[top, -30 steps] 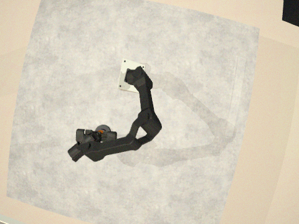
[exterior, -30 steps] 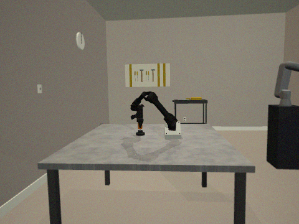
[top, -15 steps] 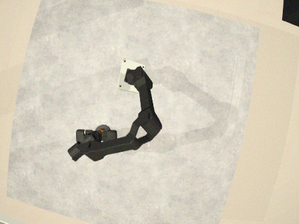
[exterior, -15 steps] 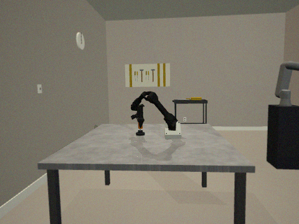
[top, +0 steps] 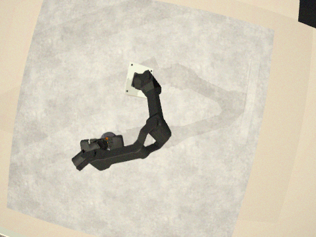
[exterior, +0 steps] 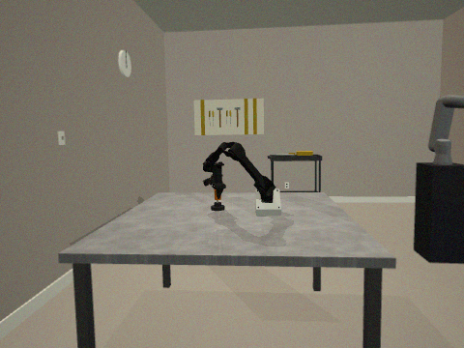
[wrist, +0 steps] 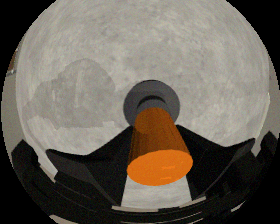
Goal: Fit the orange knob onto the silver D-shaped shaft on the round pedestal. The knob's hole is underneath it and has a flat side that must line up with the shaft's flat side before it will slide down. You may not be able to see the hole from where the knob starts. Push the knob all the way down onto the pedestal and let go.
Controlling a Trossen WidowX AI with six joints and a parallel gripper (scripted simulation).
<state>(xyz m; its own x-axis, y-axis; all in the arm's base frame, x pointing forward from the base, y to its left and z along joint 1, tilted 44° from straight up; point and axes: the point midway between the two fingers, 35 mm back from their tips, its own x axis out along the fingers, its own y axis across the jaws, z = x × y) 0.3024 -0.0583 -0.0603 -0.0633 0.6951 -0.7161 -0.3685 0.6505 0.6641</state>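
Right now the orange knob is 30 mm above my gripper tip. Also, from my gripper tip: round dark pedestal (40 mm below).
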